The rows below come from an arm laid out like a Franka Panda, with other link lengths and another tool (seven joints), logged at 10 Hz.
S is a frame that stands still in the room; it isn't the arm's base.
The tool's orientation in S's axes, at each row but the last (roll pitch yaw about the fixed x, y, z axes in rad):
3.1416, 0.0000, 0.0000
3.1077, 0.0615, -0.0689
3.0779, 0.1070, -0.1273
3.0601, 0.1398, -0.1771
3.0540, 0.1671, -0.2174
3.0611, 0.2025, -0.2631
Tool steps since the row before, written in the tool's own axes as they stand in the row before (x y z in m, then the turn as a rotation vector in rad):
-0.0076, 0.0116, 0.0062, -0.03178, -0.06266, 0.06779
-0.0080, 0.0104, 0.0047, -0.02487, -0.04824, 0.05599
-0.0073, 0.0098, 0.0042, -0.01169, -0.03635, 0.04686
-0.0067, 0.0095, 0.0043, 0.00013, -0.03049, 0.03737
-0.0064, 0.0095, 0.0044, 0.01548, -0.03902, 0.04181
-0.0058, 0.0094, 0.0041, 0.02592, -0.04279, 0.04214
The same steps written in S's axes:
-0.0076, -0.0116, -0.0062, -0.03178, 0.06266, -0.06779
-0.0090, -0.0100, -0.0038, -0.02511, 0.04816, -0.05596
-0.0089, -0.0090, -0.0028, -0.01250, 0.03517, -0.04755
-0.0087, -0.0084, -0.0025, -0.00050, 0.02787, -0.03936
-0.0089, -0.0081, -0.0024, 0.01518, 0.03271, -0.04701
-0.0087, -0.0077, -0.0021, 0.02590, 0.03369, -0.04973

